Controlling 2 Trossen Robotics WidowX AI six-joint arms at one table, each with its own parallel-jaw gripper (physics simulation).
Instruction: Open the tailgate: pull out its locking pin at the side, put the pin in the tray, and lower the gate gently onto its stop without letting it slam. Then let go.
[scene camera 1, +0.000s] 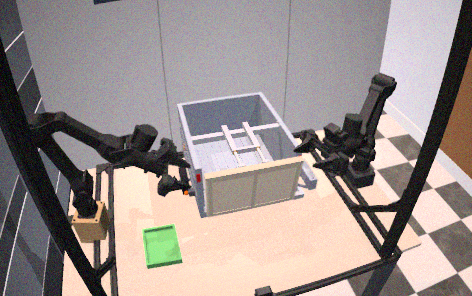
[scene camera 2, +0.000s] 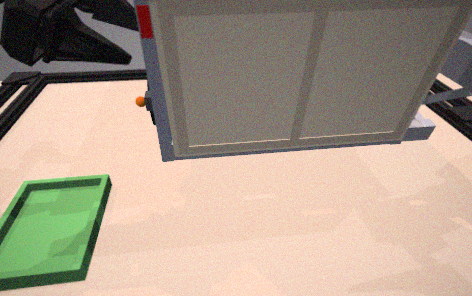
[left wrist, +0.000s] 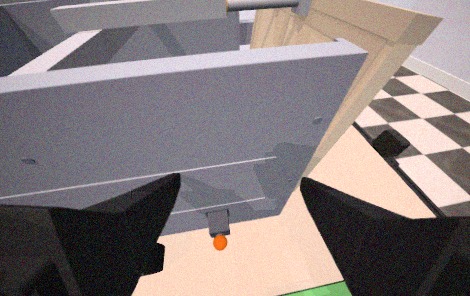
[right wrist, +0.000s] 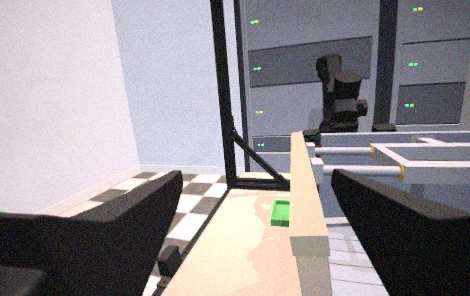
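Where they show: left gripper, between the fingertips: (scene camera 1: 190, 176) (left wrist: 241, 181); right gripper, between the fingertips: (scene camera 1: 303, 157) (right wrist: 256, 177); left arm's base, origin of its link: (scene camera 1: 87, 211); right arm's base, origin of its link: (scene camera 1: 360, 167).
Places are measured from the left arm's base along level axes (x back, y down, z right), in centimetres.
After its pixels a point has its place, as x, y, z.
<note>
The tan tailgate (scene camera 1: 252, 187) {-54.6, -9.8, 1.4} (scene camera 2: 250, 75) {-49.4, -9.3, 2.3} (left wrist: 415, 30) {-40.9, -17.2, 4.1} (right wrist: 305, 195) {-65.5, -17.8, -0.5} stands upright at the end of the grey truck bed. The locking pin's orange knob (scene camera 1: 186, 192) {-33.9, -1.4, -6.7} (scene camera 2: 141, 101) {-34.1, -1.1, -6.5} (left wrist: 220, 242) {-33.6, -1.5, -6.9} sticks out of a dark block low on the bed's side. The green tray (scene camera 1: 165, 264) {-26.5, 9.8, 14.5} (scene camera 2: 98, 227) {-30.5, 10.3, 6.4} (left wrist: 320, 290) {-30.1, 8.7, 5.6} (right wrist: 280, 223) {-31.4, 9.8, 10.4} lies on the table; no pin shows in it. My left gripper (scene camera 1: 188, 176) {-36.1, -9.7, -4.9} (left wrist: 241, 181) {-36.1, -9.7, -4.9} is open and empty beside the bed, close to the knob. My right gripper (scene camera 1: 306, 157) {-68.8, -20.2, 1.7} (right wrist: 256, 177) {-68.8, -20.2, 1.7} is open and empty at the gate's far upper corner; contact is unclear.
The grey truck bed (scene camera 1: 200, 187) {-39.2, -9.8, 0.3} (scene camera 2: 159, 100) {-39.0, -5.1, 0.3} (left wrist: 150, 120) {-36.3, -15.0, -9.0} has a white frame (scene camera 1: 246, 148) {-53.5, -17.8, -7.3} inside and rods (right wrist: 347, 171) reaching the gate. A grey block (scene camera 1: 309, 176) {-72.2, -11.4, -0.1} juts out beside the bed below my right gripper. Black frame rails (scene camera 1: 345, 200) {-91.0, 9.3, -8.3} run along the table.
</note>
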